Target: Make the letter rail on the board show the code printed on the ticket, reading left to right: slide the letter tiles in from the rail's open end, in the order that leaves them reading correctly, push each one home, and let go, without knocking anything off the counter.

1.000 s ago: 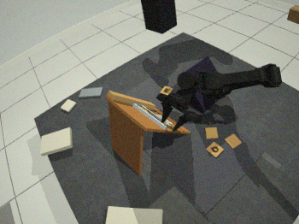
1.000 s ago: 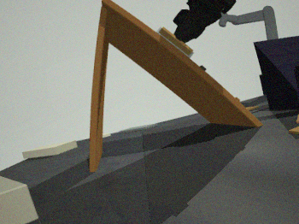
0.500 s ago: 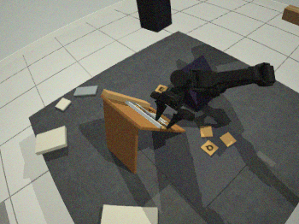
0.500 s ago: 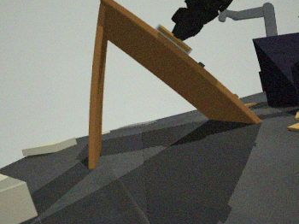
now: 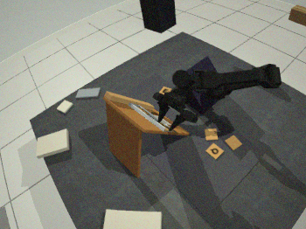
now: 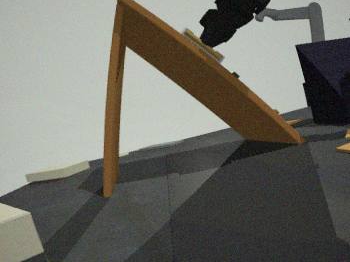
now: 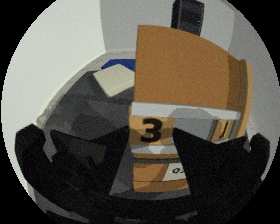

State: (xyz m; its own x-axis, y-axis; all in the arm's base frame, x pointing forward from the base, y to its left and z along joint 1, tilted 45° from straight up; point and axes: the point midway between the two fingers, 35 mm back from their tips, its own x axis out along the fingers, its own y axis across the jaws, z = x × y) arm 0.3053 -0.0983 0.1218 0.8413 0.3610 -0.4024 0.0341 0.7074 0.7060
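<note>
My gripper tip is now 8 cm to the left of the white ticket, 8 cm above it and 6 cm past it. The rest, counted from my gripper tip: cream block: 47 cm to the right, 37 cm ahead, 16 cm below; then small cream card: 66 cm to the right, 18 cm ahead, 17 cm below; then grey card: 63 cm to the right, 17 cm below, 2 cm ahead.
</note>
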